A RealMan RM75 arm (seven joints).
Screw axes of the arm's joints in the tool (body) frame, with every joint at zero. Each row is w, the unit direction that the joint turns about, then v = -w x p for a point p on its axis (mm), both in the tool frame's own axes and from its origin. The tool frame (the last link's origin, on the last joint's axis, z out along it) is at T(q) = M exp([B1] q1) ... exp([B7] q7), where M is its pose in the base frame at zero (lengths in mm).
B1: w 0 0 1 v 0.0 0.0 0.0
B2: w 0 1 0 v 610.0 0.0 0.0
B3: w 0 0 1 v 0.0 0.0 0.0
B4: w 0 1 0 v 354.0 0.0 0.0
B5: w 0 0 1 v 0.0 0.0 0.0
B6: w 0 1 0 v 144.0 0.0 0.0
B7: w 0 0 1 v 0.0 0.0 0.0
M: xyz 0.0 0.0 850.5 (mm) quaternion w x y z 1 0 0 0
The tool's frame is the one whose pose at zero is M.
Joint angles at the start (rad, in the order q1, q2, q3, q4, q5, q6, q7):
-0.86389, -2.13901, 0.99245, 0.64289, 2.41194, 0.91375, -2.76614
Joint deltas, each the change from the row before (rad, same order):
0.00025, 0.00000, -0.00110, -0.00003, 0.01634, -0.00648, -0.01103
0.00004, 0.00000, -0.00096, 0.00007, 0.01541, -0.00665, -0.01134
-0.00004, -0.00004, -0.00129, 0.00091, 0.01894, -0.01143, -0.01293
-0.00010, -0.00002, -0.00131, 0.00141, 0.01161, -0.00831, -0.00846
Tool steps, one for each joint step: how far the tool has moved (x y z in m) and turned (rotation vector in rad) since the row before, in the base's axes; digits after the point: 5 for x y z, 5 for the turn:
-0.00209, 0.00052, 0.00070, 0.00572, 0.01109, 0.00750
-0.00186, 0.00061, 0.00074, 0.00621, 0.01010, 0.00740
-0.00209, 0.00130, 0.00134, 0.01146, 0.01321, 0.00708
-0.00111, 0.00113, 0.00117, 0.00938, 0.00765, 0.00411

